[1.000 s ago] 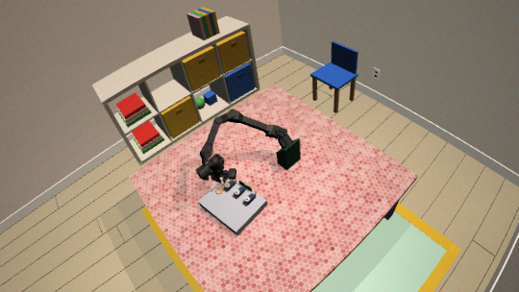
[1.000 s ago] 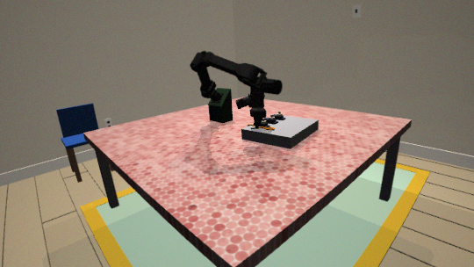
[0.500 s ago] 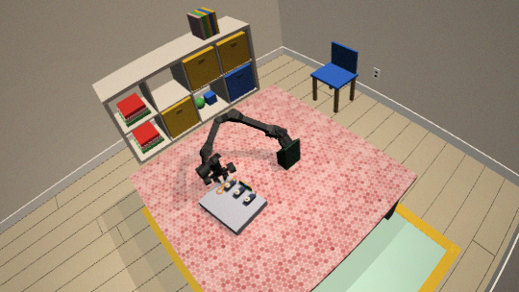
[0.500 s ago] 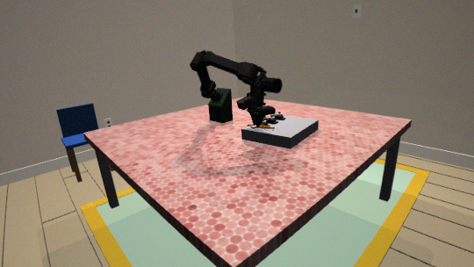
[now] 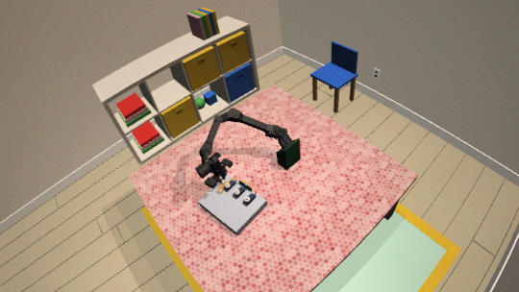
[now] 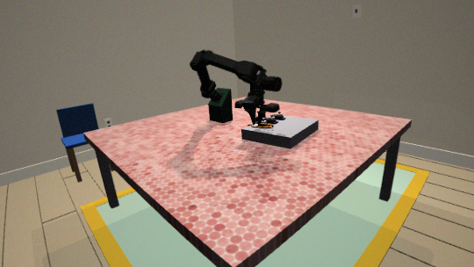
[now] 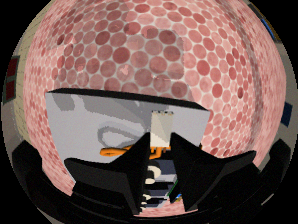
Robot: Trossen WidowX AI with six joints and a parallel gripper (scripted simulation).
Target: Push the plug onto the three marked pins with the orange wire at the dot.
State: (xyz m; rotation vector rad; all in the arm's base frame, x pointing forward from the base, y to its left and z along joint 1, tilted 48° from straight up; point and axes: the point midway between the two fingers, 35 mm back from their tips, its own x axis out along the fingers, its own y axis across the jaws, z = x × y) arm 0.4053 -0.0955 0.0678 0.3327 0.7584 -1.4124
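Now: the blue band 12 cm to the left of my gripper tip, 8 cm behind it and 1 cm above it. Round my gripper tip: servo: 12 cm to the left, 3 cm behind, 2 cm below; grey printed holder: 14 cm to the left, 8 cm ahead, 4 cm below.
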